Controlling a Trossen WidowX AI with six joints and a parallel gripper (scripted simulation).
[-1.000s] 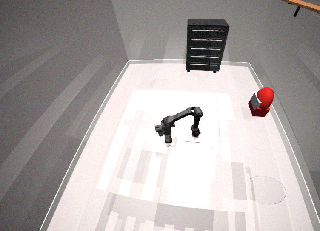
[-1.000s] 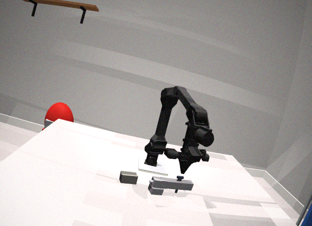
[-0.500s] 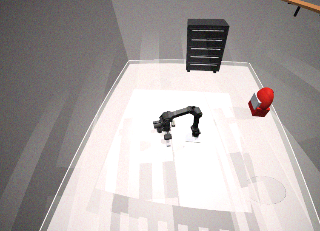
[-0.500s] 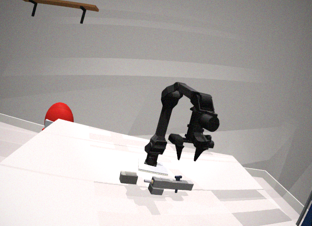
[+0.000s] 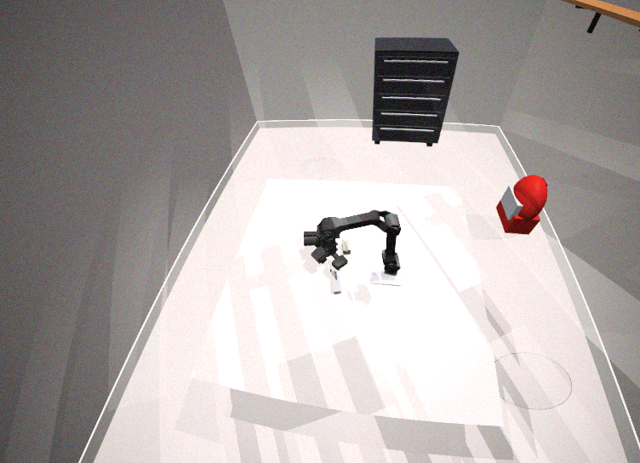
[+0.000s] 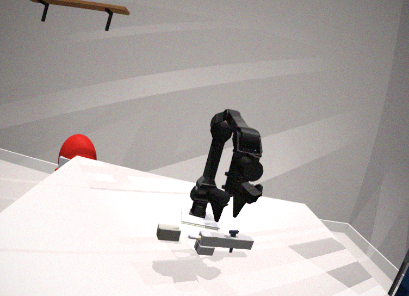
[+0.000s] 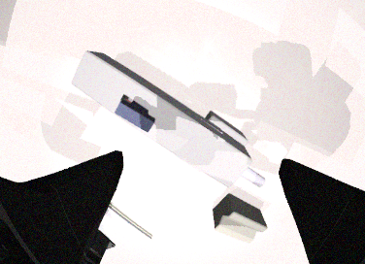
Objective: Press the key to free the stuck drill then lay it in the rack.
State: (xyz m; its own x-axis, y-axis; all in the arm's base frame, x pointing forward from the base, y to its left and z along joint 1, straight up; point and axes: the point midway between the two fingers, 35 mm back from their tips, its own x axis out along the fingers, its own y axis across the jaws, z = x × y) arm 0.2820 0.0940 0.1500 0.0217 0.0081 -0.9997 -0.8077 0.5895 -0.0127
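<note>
The drill is 8 cm below my gripper tip and 4 cm to the right of it. Also, from my gripper tip: grey housing block 9 cm below, 2 cm to the left, 2 cm behind; then grey rack 16 cm to the right, 11 cm below, 3 cm behind; then blue key 8 cm below, 4 cm to the left, 3 cm behind.
</note>
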